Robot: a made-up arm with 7 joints.
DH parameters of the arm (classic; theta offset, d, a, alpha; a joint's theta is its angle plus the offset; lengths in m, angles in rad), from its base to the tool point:
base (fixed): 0 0.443 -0.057 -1.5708
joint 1: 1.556 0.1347 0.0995 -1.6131
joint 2: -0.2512 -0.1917 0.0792 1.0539
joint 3: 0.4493 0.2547 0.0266 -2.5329
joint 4: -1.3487 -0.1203 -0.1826 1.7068
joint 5: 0 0.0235 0.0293 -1.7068
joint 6: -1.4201 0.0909 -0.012 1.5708
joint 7: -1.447 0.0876 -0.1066 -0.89
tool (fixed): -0.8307 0.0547 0 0
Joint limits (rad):
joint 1: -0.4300..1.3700
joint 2: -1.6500..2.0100
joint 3: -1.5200..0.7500
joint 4: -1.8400..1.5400
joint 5: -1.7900..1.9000
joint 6: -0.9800..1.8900
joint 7: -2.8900..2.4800
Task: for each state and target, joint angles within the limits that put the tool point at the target. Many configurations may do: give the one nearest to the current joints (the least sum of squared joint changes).
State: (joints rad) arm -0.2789 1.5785 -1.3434 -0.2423 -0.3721 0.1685 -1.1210
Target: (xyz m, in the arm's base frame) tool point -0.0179 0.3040 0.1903
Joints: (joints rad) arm 0.0797 1.6090 -1.2058 -0.0791 -0.4791 0.4335 -1.4028
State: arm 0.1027 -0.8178 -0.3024 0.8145 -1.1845 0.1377 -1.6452
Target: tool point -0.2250 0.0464 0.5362
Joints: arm -0.4300 -1.4843 -0.7882 1.3161 -0.8141 0.1496 -1.7346
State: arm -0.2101 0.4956 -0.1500 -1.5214 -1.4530 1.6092 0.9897
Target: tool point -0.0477 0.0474 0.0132
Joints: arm 0.3675 1.2620 0.2306 -1.8400 -1.2496 1.6613 1.3697
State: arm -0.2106 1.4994 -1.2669 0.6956 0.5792 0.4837 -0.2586
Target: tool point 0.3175 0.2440 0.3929
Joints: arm -0.4300 1.6864 -0.8175 -0.1051 0.2607 0.2443 0.0402
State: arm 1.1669 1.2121 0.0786 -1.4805 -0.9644 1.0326 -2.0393
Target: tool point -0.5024 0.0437 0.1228
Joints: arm 1.2790 1.2440 0.1986 -1.5296 -0.9079 0.9523 -2.0239
